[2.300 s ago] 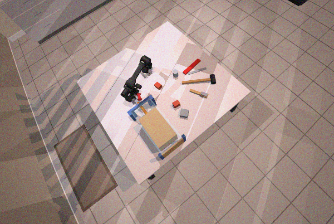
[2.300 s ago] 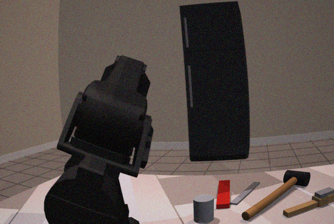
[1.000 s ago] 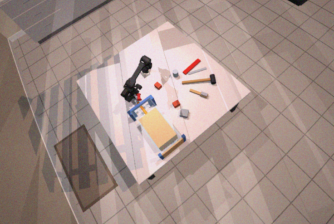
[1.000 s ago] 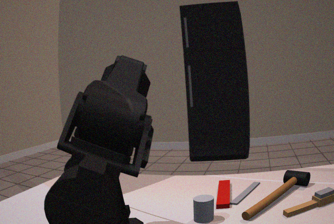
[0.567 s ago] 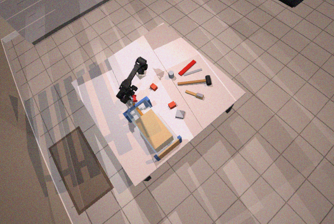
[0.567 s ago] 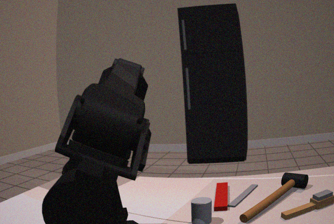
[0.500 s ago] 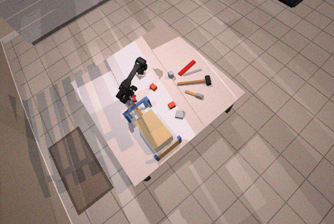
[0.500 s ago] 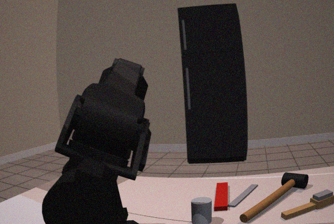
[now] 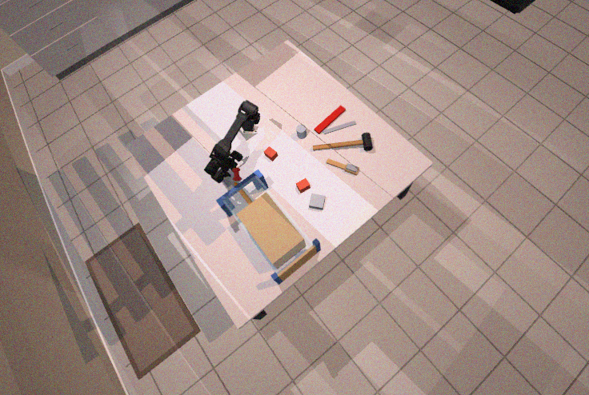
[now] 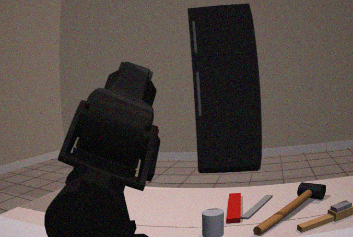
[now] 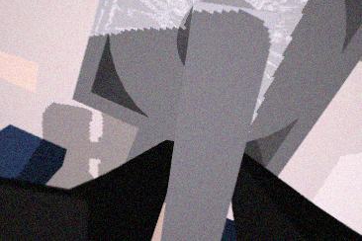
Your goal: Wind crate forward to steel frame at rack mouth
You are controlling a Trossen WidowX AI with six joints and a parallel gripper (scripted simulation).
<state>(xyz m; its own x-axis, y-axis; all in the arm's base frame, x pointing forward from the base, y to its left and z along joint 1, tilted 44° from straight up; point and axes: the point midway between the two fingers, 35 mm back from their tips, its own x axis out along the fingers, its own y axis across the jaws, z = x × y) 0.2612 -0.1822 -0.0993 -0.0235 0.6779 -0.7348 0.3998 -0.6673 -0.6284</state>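
My gripper tip is now 50 mm short of the red knob, 20 mm to the right of it and 50 mm below it. From my gripper tip the other things lie so: clear-panelled cubby (360 mm ahead, 40 mm to the left, 30 mm above); winch handle (10 mm ahead, 10 mm to the left, 20 mm above); grey hand winch (60 mm behind, 30 mm to the right, 60 mm below).
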